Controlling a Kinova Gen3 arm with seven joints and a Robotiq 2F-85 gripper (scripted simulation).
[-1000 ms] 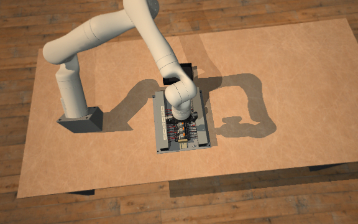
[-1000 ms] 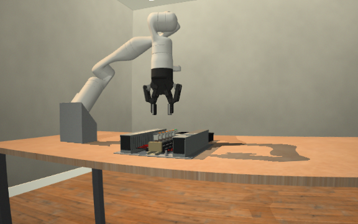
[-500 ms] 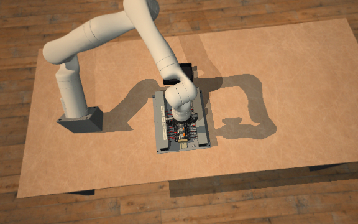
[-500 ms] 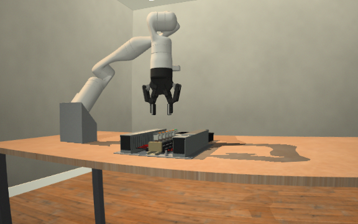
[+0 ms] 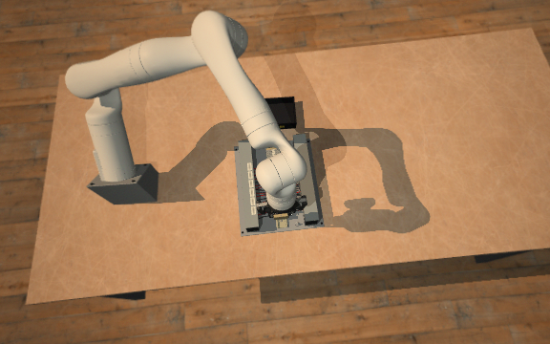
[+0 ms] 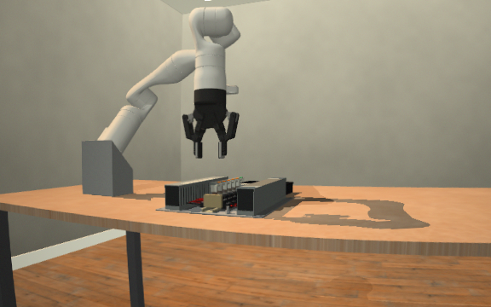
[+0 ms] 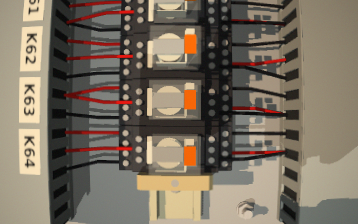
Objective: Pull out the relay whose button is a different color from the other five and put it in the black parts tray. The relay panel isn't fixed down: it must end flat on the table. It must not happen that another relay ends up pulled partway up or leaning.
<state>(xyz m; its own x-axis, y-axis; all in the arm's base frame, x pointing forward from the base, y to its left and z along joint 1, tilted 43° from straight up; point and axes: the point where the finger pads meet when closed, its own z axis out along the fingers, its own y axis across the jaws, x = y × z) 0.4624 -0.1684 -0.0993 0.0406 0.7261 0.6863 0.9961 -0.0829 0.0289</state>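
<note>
Right now the relay panel is 130 mm to the left of my hand and 110 mm below it. The rest, counted from my hand: black parts tray: 30 mm ahead, 400 mm to the left, 120 mm below.
</note>
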